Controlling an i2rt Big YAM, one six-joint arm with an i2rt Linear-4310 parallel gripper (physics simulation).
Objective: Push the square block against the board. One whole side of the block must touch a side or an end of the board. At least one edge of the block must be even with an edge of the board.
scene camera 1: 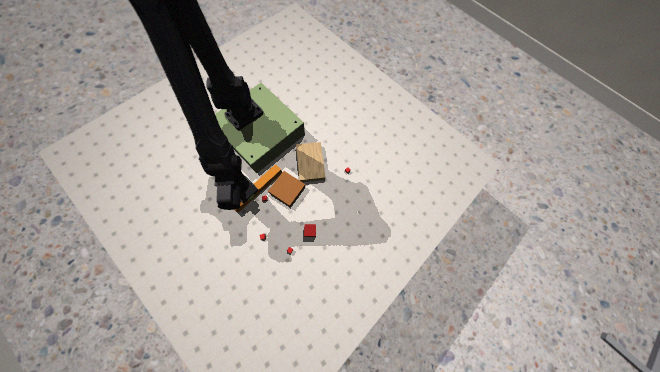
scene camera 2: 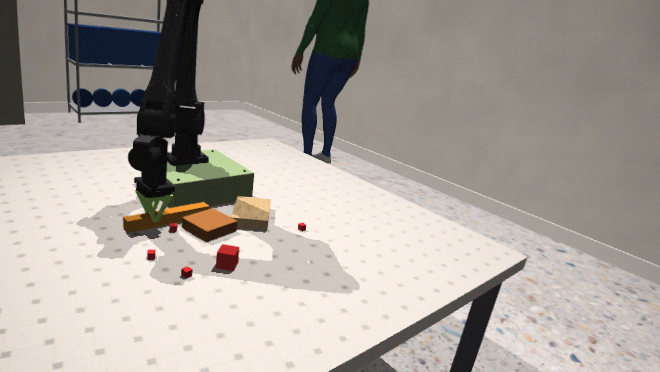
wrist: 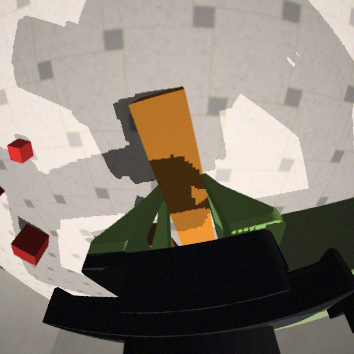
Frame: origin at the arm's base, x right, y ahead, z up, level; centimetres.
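Seen in the pictures: gripper, between the fingertips: (scene camera 1: pixel 248 195) (scene camera 2: pixel 153 219) (wrist: pixel 183 183); arm's base, origin of its link: (scene camera 1: pixel 244 114) (scene camera 2: pixel 186 159).
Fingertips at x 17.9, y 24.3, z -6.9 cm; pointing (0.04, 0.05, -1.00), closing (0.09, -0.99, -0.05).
Note:
Pixels of each thing's top centre, then the offset from my fingertips to it.
- flat brown square block, centre of its top: (scene camera 2: pixel 209 219) (scene camera 1: pixel 286 187) dx -12.2, dy +7.0, dz +1.2 cm
- pale wooden block, centre of its top: (scene camera 2: pixel 252 207) (scene camera 1: pixel 310 160) dx -26.1, dy +4.4, dz +1.2 cm
- larger red cube, centre of its top: (wrist: pixel 23 255) (scene camera 2: pixel 228 249) (scene camera 1: pixel 310 230) dx -8.5, dy +24.7, dz +2.3 cm
The orange board (scene camera 1: pixel 268 177) (scene camera 2: pixel 186 211) (wrist: pixel 164 129) lies on the table in front of the green base. My gripper (scene camera 1: pixel 243 202) (scene camera 2: pixel 155 212) (wrist: pixel 183 183) is shut across the board near its left end, green fingers on both long sides. The flat brown square block (scene camera 1: pixel 286 187) (scene camera 2: pixel 208 223) lies just right of the board's other end, turned at an angle to it. Its near corner is close to the board's end; I cannot tell whether they touch. In the wrist view the block is hidden.
A pale wooden block (scene camera 1: pixel 310 160) (scene camera 2: pixel 252 210) lies behind the brown block. The arm's green base (scene camera 1: pixel 279 124) (scene camera 2: pixel 221 178) stands behind the board. A larger red cube (scene camera 1: pixel 309 229) (scene camera 2: pixel 227 257) and several tiny red cubes are scattered in front. A person (scene camera 2: pixel 330 69) stands beyond the table.

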